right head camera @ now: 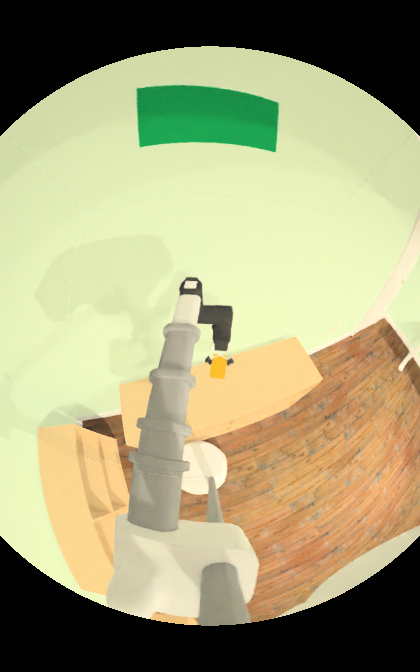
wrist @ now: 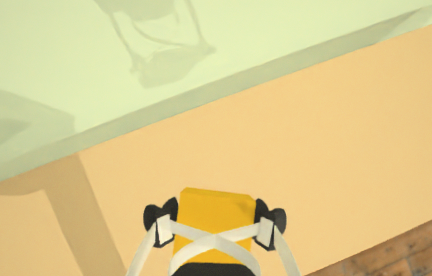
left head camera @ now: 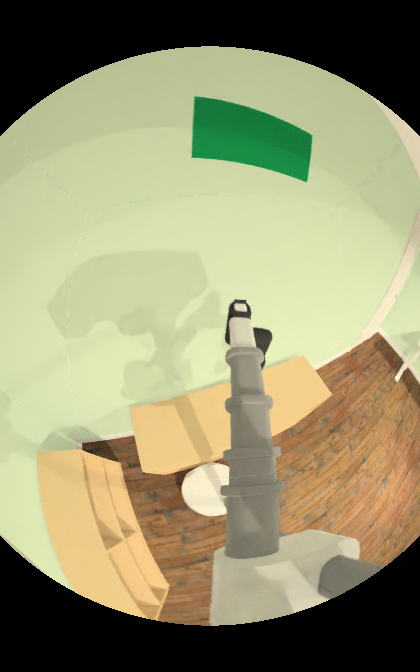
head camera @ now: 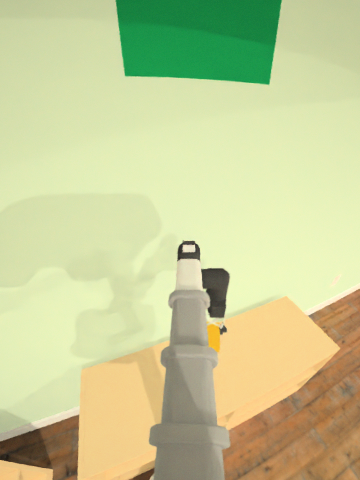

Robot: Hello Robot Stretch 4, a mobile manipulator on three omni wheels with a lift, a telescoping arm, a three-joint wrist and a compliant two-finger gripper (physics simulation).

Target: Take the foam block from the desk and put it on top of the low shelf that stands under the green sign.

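Places are measured from the robot's base along level axes (x ahead, y left, z up), in centimetres.
Where they show: gripper, fingertip midpoint: (wrist: 214,213) (head camera: 210,332).
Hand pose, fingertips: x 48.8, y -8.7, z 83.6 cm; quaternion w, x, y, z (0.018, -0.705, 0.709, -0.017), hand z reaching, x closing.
Each offset is from my fingertips to the top centre of the thing. "spot": to the spot under its first point. Level surfaces: height alone.
The yellow foam block {dx -2.4, dy +0.2, dz +3.9 cm} (head camera: 214,342) (right head camera: 218,370) (wrist: 216,207) is between the two dark fingertips of my gripper (right head camera: 219,361) (wrist: 214,213), which is shut on it. In the wrist view the block sticks out ahead of the fingers. The block and gripper are over the top of the low tan shelf {dz -25.3 cm} (head camera: 280,345) (left head camera: 295,390) (right head camera: 270,380) (wrist: 325,150), near its wall side in the head view; the height of the gap is hard to tell. The green sign {spot: dx +19.7, dy +5.8, dz +86.0 cm} (head camera: 200,40) (left head camera: 252,140) (right head camera: 207,117) is on the wall above. In the left head view the arm hides the block.
A second tan shelf unit (left head camera: 60,500) (right head camera: 55,480) with open compartments stands to the left. A round white object (left head camera: 202,490) (right head camera: 207,467) is on the wooden floor {dz -86.4 cm} (head camera: 320,425) (left head camera: 340,465) (right head camera: 320,465) in front of the low shelf. The pale green wall is close behind the shelf.
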